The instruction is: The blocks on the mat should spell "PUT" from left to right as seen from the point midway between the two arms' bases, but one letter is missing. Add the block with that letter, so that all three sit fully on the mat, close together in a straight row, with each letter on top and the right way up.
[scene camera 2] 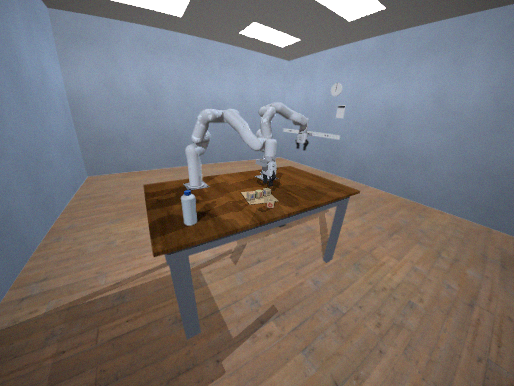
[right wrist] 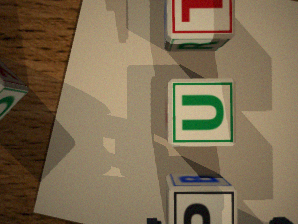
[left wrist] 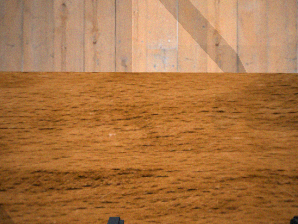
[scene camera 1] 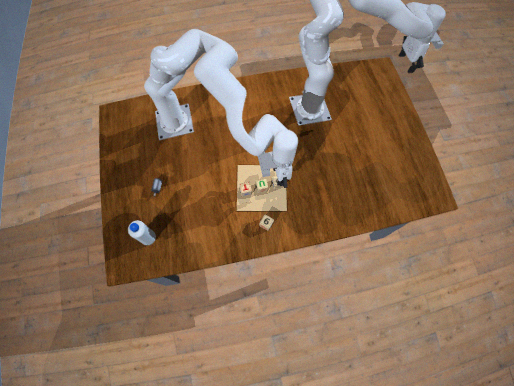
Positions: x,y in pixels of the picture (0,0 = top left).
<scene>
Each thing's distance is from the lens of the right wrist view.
pale mat [right wrist: 108,150]: 23 cm
U block [right wrist: 198,112]: 18 cm
The marked spots on the U block and the pale mat are 8 cm apart.
</scene>
